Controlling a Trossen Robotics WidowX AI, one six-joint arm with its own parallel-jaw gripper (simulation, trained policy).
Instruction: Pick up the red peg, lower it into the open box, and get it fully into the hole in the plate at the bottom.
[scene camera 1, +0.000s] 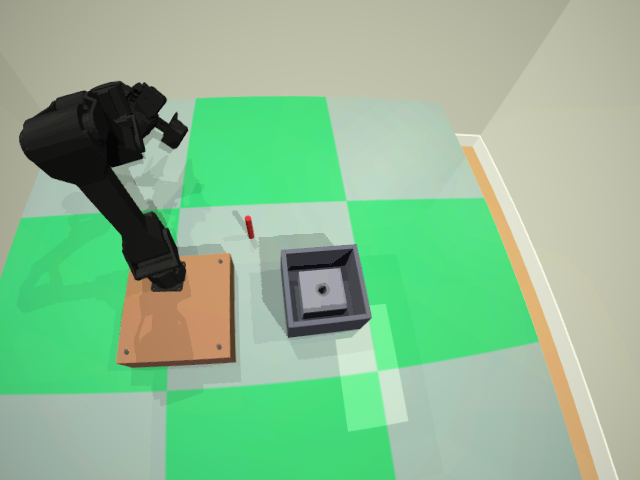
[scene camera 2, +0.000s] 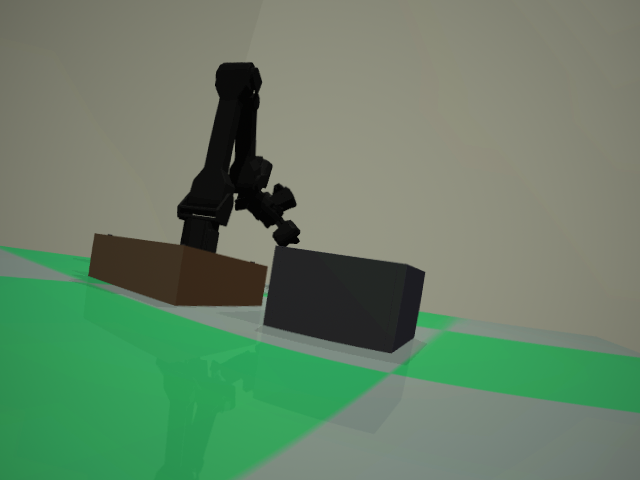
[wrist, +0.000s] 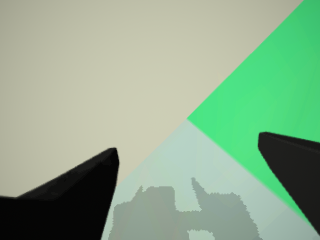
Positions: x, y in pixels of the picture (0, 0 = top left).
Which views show my gripper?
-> Scene camera 1, scene camera 2 and the wrist view: all of them.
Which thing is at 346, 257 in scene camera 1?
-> A dark grey box.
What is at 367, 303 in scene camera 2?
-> A dark grey box.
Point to my gripper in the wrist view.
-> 188, 147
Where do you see a grey plate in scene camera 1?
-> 321, 292
